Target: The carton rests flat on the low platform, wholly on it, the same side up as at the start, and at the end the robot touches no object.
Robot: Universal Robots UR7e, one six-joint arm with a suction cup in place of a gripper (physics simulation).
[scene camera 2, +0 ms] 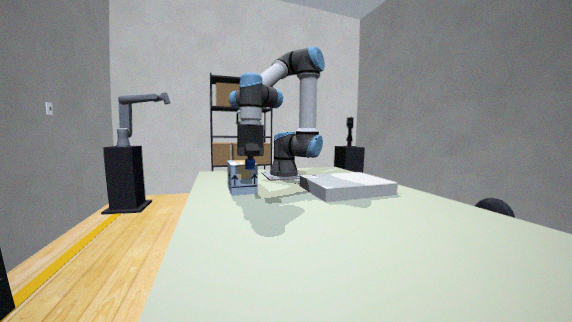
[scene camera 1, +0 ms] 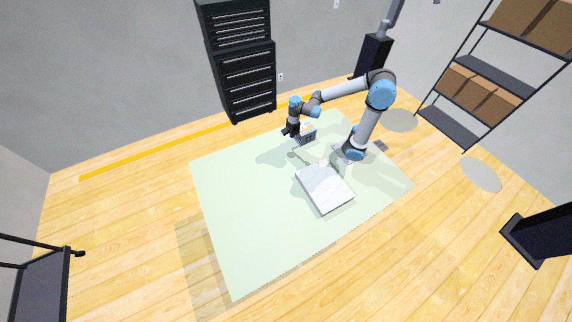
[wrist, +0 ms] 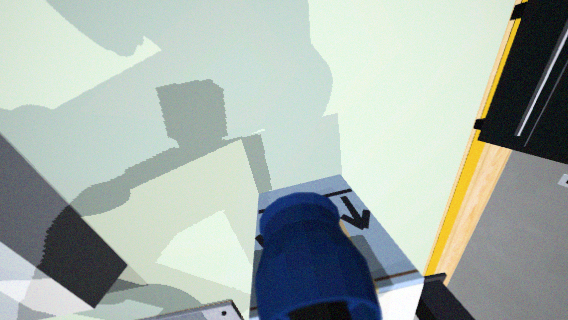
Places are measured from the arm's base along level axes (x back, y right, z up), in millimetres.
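Pixels of known places: hand, tool point: (scene camera 2: 249, 168) (scene camera 1: 292, 136) (wrist: 300, 225); arm's base, link origin: (scene camera 2: 283, 173).
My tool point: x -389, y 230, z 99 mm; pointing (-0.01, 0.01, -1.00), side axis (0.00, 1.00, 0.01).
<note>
For each thing: its top centre in the pictures, then the offset to it from my tool point. Level surfaces: height alone.
- carton, top centre: (scene camera 2: 241, 162) (scene camera 1: 305, 128) dx +121, dy +20, dz +7 mm
- green mat, surface height: dz -106 mm
- low platform, top centre: (scene camera 2: 346, 178) (scene camera 1: 324, 183) dx +24, dy -398, dz -58 mm
The carton (scene camera 1: 307, 136) (scene camera 2: 243, 189) (wrist: 395, 255), light blue with black arrows, stands upright on the green mat (scene camera 1: 235, 225) (scene camera 2: 350, 260) with its arrows pointing up. The low platform (scene camera 1: 327, 190) (scene camera 2: 360, 191), a flat white-grey block, lies apart from it, to its right in the second scene view. My gripper (scene camera 1: 292, 132) (scene camera 2: 250, 165) (wrist: 300, 207), a blue suction cup, is at the upper part of the carton's arrowed side and hides part of it in the wrist view. It does not hold the carton. Whether the cup touches it is hidden.
The arm's base (scene camera 1: 354, 151) (scene camera 2: 284, 167) stands on the mat behind the platform. A black drawer cabinet (scene camera 1: 245, 65) (wrist: 535, 85) stands beyond the mat. A shelf rack with brown boxes and several black pedestals stand farther off.
</note>
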